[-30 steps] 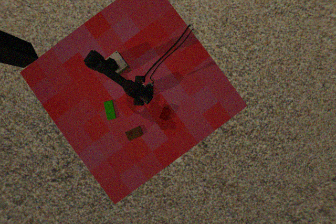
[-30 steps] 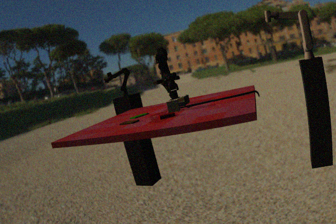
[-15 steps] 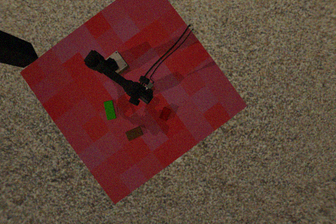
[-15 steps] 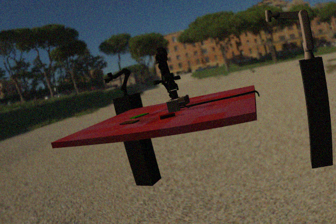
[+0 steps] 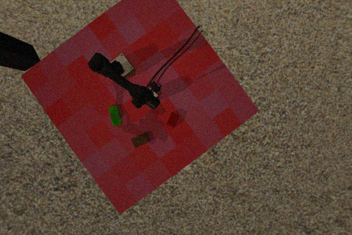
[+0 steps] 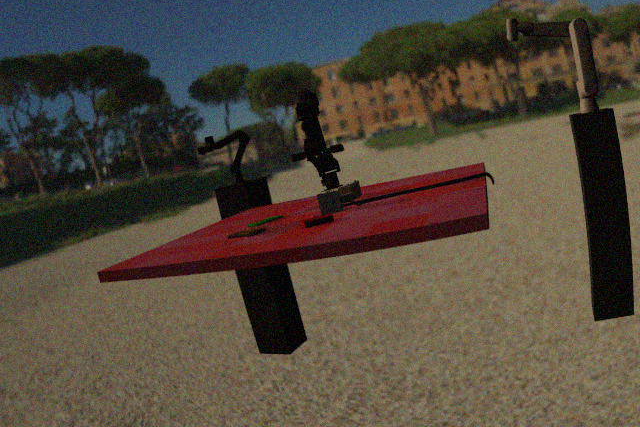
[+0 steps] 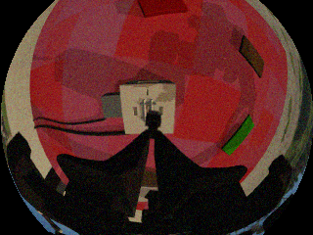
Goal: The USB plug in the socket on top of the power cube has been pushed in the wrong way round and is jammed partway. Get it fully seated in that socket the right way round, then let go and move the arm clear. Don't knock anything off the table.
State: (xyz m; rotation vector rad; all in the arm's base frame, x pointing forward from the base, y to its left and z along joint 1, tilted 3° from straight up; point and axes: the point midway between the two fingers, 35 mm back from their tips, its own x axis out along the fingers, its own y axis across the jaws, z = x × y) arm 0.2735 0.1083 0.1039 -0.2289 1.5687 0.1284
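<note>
My gripper tip is now 2 cm above the USB plug. From my gripper tip the other things lie so: brown block 24 cm ahead, 22 cm to the right, 13 cm below; then dark red block 22 cm ahead, 12 cm below, 6 cm to the left; then green block 30 cm to the right, 13 cm below, 1 cm behind.
</note>
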